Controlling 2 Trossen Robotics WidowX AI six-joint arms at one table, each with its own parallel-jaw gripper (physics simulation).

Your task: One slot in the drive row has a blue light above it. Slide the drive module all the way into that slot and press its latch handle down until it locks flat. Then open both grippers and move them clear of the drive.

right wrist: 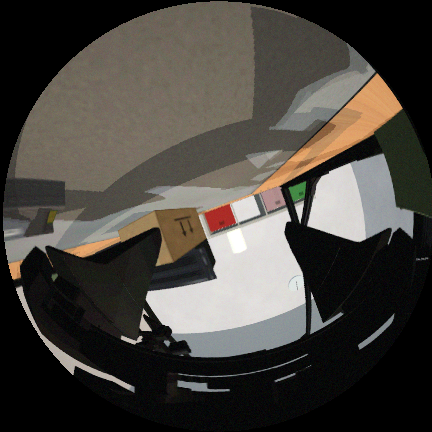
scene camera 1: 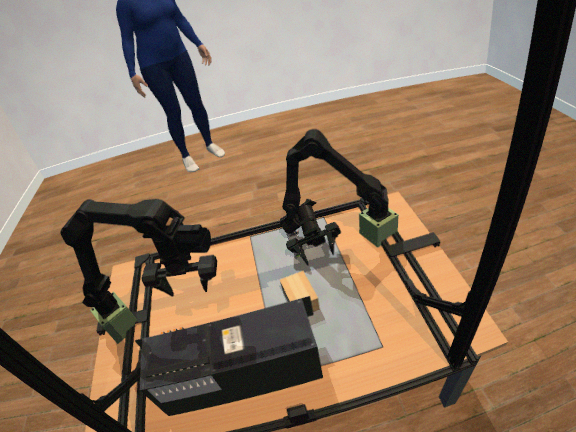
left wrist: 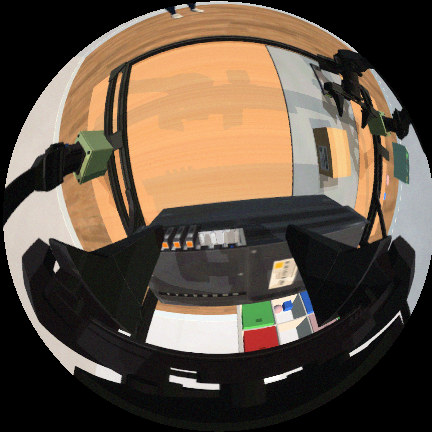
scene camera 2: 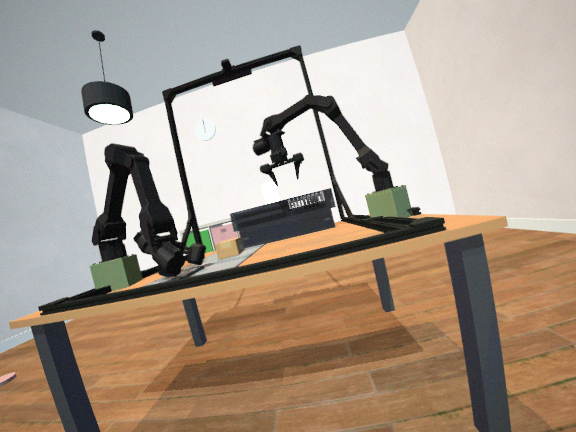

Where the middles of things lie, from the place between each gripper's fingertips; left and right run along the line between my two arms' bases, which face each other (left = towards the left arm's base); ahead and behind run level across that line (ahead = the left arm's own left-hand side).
My right gripper is now 7 cm to the right of the grey mat (scene camera 1: 342, 328), 4 cm past it and 4 cm above it. From my right hand the other things lie so: drive module (right wrist: 39, 199) 15 cm ahead, 4 cm to the left, 4 cm below; then tan cardboard box (scene camera 1: 296, 286) 11 cm to the left, 9 cm behind, 1 cm below.
Right now the tan cardboard box is 30 mm ahead of my left hand, 290 mm to the right of it and 200 mm below it. Also, from my left hand: grey mat 90 mm ahead, 330 mm to the right, 230 mm below; then drive module 270 mm ahead, 370 mm to the right, 230 mm below.
